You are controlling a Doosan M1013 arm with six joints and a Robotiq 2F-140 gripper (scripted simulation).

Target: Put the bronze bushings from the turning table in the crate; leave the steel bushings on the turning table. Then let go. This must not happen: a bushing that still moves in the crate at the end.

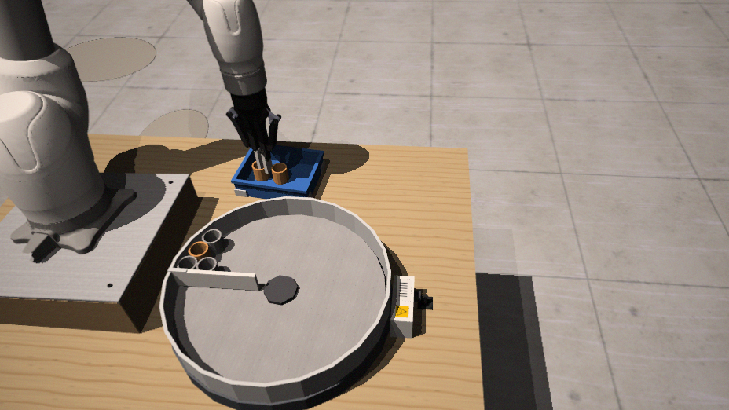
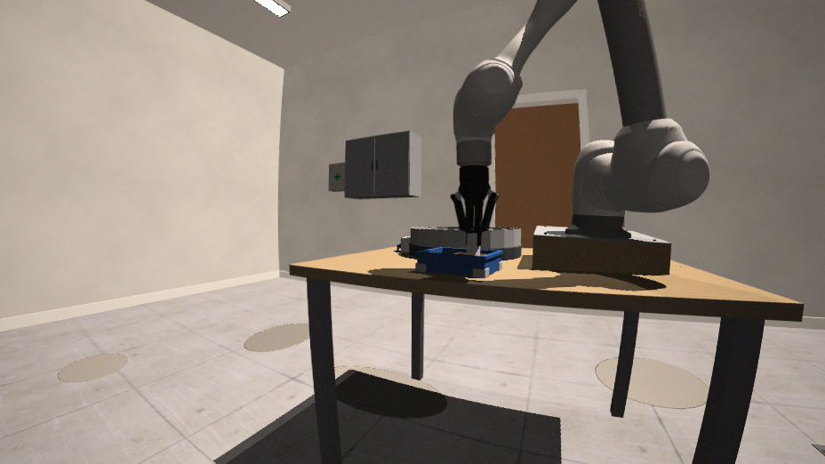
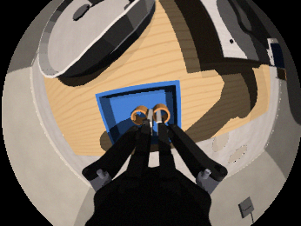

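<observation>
The blue crate lies 4 cm ahead of my hand and 4 cm below it. Round my hand: round grey turning table: 17 cm ahead, 35 cm to the right, 1 cm below.
</observation>
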